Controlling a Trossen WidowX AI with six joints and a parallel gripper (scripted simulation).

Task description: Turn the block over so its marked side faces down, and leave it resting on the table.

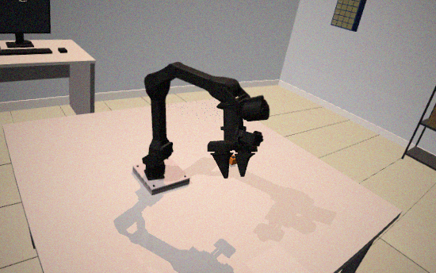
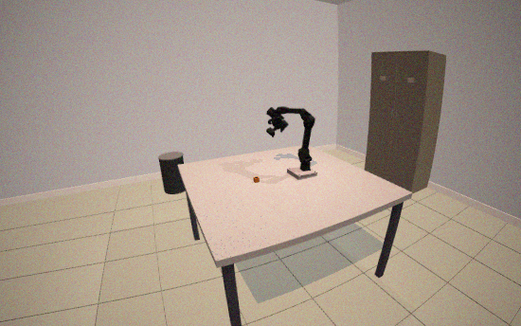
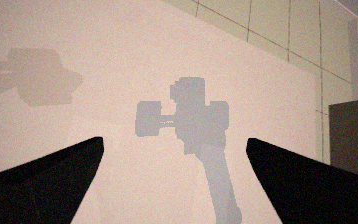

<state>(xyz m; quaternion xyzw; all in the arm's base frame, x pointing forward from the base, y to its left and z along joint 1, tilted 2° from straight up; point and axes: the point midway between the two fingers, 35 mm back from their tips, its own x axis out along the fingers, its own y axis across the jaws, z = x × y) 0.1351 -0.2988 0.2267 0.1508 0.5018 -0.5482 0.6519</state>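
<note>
My gripper tip is 25 cm short of the orange block, 38 cm to the right of it and 20 cm above it.
</note>
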